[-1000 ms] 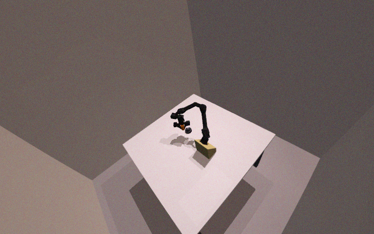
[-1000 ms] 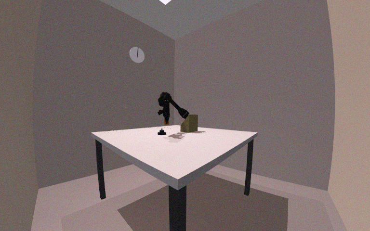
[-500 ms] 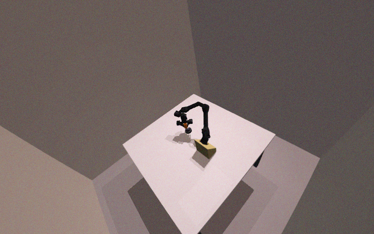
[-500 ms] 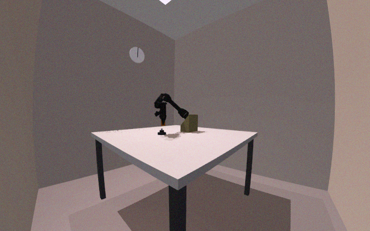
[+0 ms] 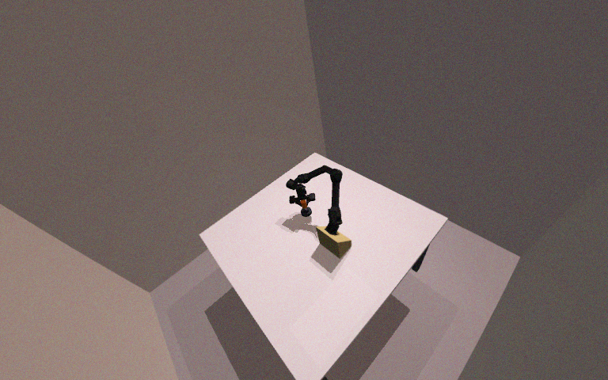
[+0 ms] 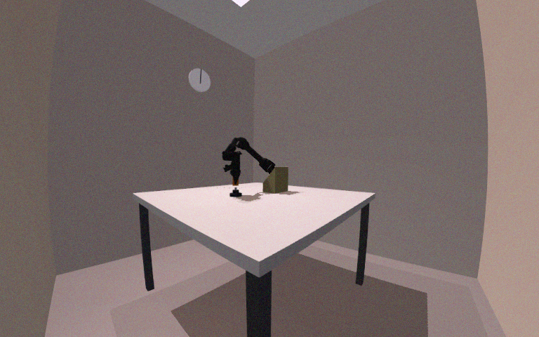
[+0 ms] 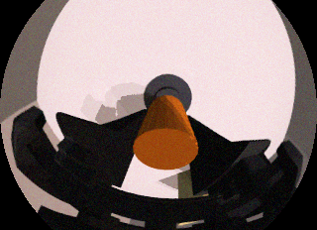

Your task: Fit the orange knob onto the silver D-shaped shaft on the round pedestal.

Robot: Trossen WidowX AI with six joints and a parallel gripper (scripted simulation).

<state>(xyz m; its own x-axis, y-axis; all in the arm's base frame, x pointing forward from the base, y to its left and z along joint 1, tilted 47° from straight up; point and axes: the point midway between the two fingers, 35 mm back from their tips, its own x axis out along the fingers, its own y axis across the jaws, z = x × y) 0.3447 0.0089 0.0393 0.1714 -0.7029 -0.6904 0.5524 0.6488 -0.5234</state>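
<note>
The round pedestal lies 50 mm below my gripper tip. The rest, counted from my gripper tip: orange knob: 30 mm above.
</note>
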